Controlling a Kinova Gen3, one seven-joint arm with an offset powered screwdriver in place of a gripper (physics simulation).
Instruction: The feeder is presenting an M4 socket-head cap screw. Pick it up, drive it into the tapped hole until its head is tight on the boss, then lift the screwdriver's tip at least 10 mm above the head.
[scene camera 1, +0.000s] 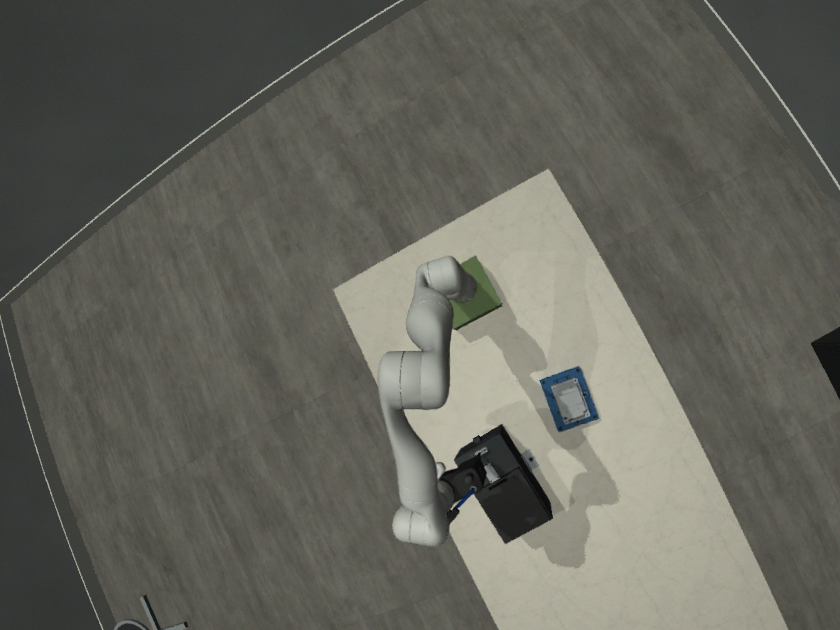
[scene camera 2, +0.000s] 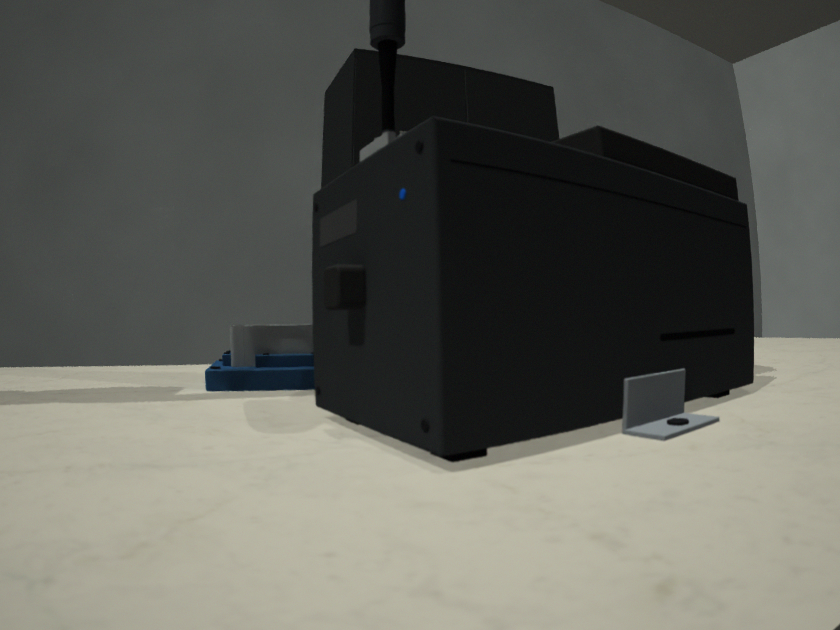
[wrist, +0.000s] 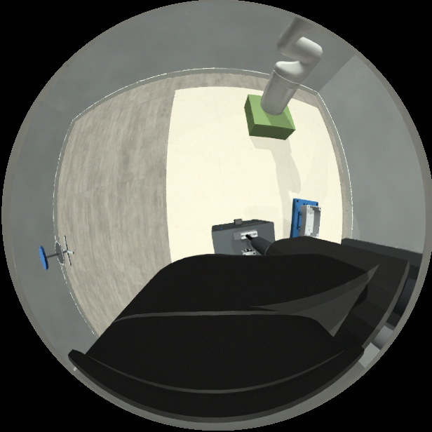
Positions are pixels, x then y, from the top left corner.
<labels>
A blue fixture (scene camera 1: 572, 372) is 139 cm from the lens. A black feeder (scene camera 1: 500, 454): 129 cm from the lens.
</labels>
